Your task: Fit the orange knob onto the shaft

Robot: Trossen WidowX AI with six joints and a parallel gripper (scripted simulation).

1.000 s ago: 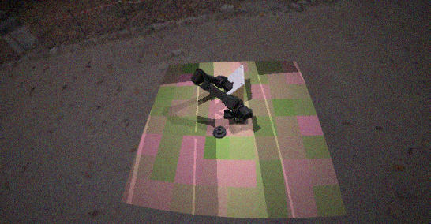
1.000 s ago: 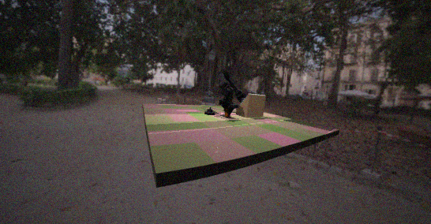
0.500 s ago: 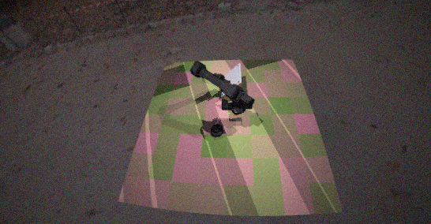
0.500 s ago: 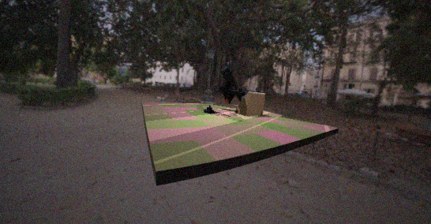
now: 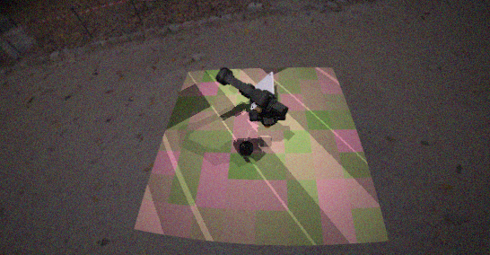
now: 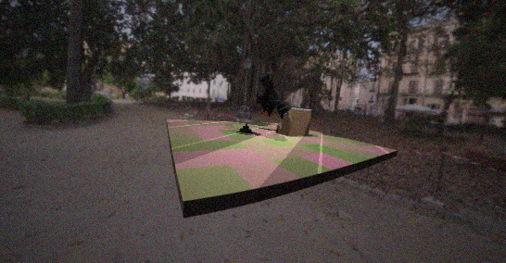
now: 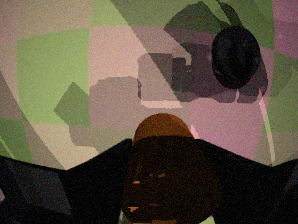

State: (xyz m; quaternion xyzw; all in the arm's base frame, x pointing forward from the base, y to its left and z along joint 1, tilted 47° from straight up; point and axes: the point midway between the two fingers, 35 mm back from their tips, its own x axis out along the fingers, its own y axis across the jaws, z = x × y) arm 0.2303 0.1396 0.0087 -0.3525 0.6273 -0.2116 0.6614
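Right now the round dark pedestal is 10 cm ahead of my gripper tip, 11 cm to the right of it and 11 cm below it. Round my gripper tip: orange knob 2 cm above.
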